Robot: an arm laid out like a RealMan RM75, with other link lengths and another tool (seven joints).
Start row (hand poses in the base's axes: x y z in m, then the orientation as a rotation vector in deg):
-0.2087, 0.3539, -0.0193, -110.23, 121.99, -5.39
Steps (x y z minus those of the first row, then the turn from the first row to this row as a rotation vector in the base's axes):
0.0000, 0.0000, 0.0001, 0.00, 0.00, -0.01
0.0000, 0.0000, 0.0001, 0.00, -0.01, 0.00
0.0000, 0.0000, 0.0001, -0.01, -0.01, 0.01
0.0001, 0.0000, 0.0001, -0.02, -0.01, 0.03
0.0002, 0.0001, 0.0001, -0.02, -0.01, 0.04
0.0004, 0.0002, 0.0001, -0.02, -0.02, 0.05
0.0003, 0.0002, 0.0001, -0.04, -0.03, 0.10
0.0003, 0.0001, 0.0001, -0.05, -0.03, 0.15
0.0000, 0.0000, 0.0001, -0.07, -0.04, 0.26
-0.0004, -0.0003, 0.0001, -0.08, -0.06, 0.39
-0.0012, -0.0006, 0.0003, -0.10, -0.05, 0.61
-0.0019, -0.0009, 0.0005, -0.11, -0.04, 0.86
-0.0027, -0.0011, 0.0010, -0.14, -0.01, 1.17
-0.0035, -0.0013, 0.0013, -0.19, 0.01, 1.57
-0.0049, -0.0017, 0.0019, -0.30, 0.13, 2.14
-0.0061, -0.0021, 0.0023, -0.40, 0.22, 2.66
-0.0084, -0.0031, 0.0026, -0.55, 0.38, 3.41
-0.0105, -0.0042, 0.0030, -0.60, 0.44, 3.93
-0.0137, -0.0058, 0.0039, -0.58, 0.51, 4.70
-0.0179, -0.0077, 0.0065, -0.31, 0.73, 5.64
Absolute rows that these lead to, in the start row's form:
-0.2087, 0.3539, -0.0192, -110.22, 122.00, -5.39
-0.2087, 0.3539, -0.0192, -110.23, 121.98, -5.40
-0.2087, 0.3539, -0.0192, -110.24, 121.98, -5.41
-0.2086, 0.3539, -0.0192, -110.27, 121.96, -5.42
-0.2085, 0.3540, -0.0192, -110.28, 121.95, -5.41
-0.2083, 0.3541, -0.0192, -110.28, 121.94, -5.42
-0.2084, 0.3541, -0.0192, -110.34, 121.89, -5.44
-0.2084, 0.3540, -0.0192, -110.40, 121.84, -5.44
-0.2087, 0.3539, -0.0192, -110.52, 121.73, -5.45
-0.2091, 0.3536, -0.0192, -110.66, 121.60, -5.46
-0.2099, 0.3533, -0.0190, -110.90, 121.39, -5.43
-0.2106, 0.3530, -0.0188, -111.17, 121.16, -5.38
-0.2114, 0.3528, -0.0183, -111.52, 120.88, -5.32
-0.2122, 0.3526, -0.0180, -111.97, 120.51, -5.28
-0.2136, 0.3522, -0.0174, -112.68, 120.06, -5.17
-0.2148, 0.3518, -0.0170, -113.31, 119.63, -5.09
-0.2171, 0.3508, -0.0167, -114.24, 119.02, -4.95
-0.2192, 0.3497, -0.0163, -114.83, 118.55, -4.85
-0.2224, 0.3481, -0.0154, -115.63, 117.80, -4.61
-0.2266, 0.3462, -0.0128, -116.52, 116.88, -3.92

